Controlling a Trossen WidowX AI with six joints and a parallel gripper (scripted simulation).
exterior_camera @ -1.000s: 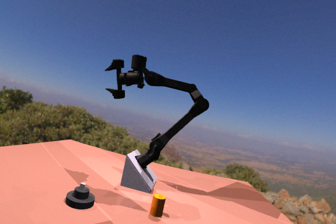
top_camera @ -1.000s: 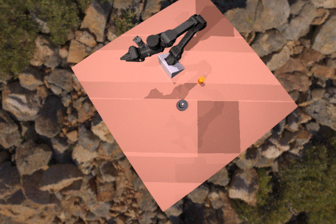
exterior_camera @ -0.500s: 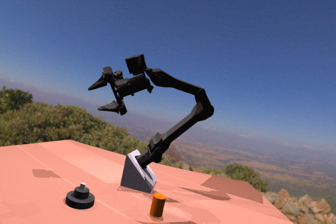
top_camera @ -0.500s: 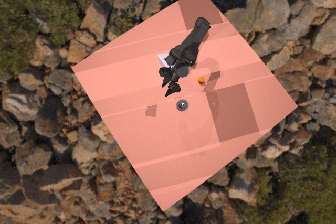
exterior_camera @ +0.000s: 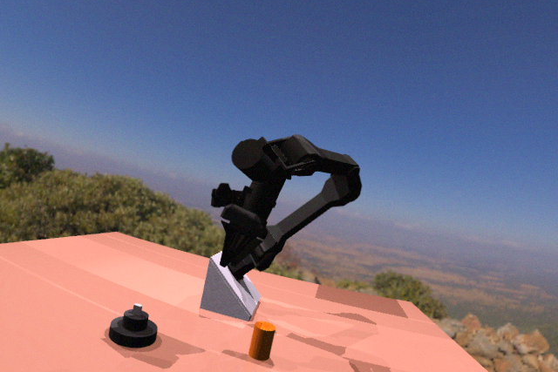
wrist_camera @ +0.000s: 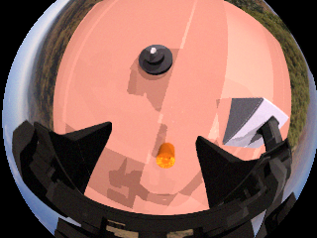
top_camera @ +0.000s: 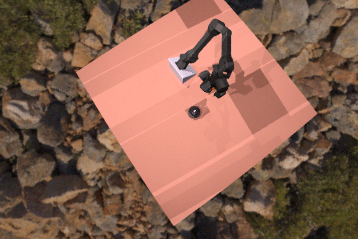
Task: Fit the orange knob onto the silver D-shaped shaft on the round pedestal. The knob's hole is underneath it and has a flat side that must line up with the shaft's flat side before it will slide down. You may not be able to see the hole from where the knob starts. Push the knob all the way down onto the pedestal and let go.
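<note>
The orange knob is 120 mm below my gripper tip, 90 mm to the left of it and 30 mm behind it. Round my gripper tip: round black pedestal 130 mm to the right, 130 mm below, 60 mm ahead.
</note>
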